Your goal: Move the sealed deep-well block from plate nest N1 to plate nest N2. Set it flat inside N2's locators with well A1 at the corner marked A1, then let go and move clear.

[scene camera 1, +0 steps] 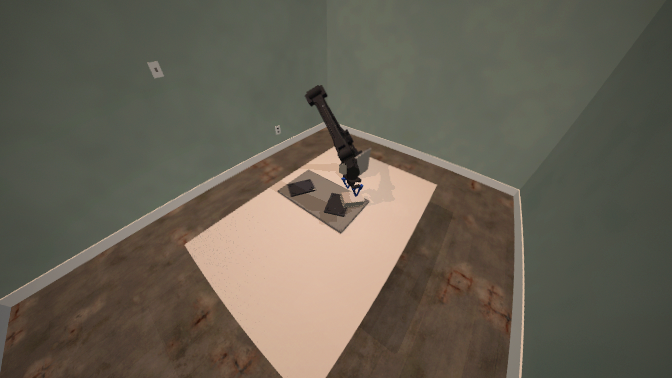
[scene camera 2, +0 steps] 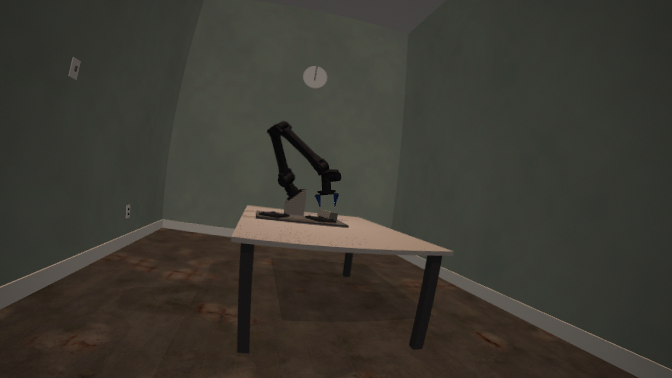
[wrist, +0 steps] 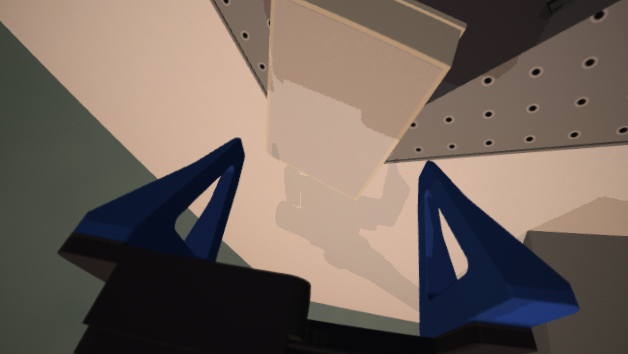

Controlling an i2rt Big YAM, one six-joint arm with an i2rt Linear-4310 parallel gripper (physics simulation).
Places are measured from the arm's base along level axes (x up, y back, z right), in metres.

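Pixels of known places: gripper, fingertip midpoint: (scene camera 1: 352, 192) (scene camera 2: 327, 206) (wrist: 330, 157); arm's base, link origin: (scene camera 2: 295, 195).
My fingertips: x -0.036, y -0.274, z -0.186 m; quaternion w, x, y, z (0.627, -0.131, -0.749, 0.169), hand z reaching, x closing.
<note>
For each thing: its middle in the pictures, then the offset to it from my fingertips. Level surfaces: height alone.
- sealed deep-well block, body centre: (wrist: 339, 104) (scene camera 1: 352, 199) (scene camera 2: 327, 214) dx -0.049, dy -0.002, dz -0.008 m
- second dark nest, body centre: (scene camera 2: 274, 214) (scene camera 1: 301, 187) dx -0.072, dy -0.113, dz +0.328 m
- grey perforated board, body centre: (scene camera 2: 299, 218) (scene camera 1: 321, 196) dx -0.087, dy -0.076, dz +0.175 m
- pale table, surface height: dx -0.094 m
The sealed deep-well block (scene camera 1: 354, 203) (scene camera 2: 327, 215) (wrist: 345, 95) is a pale box with a light top. It stands at the right end of the perforated board, against or partly over the edge of a dark nest (scene camera 1: 335, 205) (wrist: 495, 30). I cannot tell whether it lies quite flat. A second dark nest (scene camera 1: 301, 188) (scene camera 2: 272, 214) is at the board's other end and holds no block. The labels N1, N2 and A1 are not readable. My gripper (scene camera 1: 352, 191) (scene camera 2: 328, 205) (wrist: 330, 157) is open and empty, fingers pointing down, above the block; in the wrist view the block's near end reaches between the fingertips.
The grey perforated board (scene camera 1: 343, 223) (wrist: 510, 95) lies on the pale table (scene camera 1: 300, 290) (scene camera 2: 380, 240). The arm's grey base mount (scene camera 1: 364, 162) (scene camera 2: 295, 204) (wrist: 585, 280) stands behind the board, close to the gripper.
</note>
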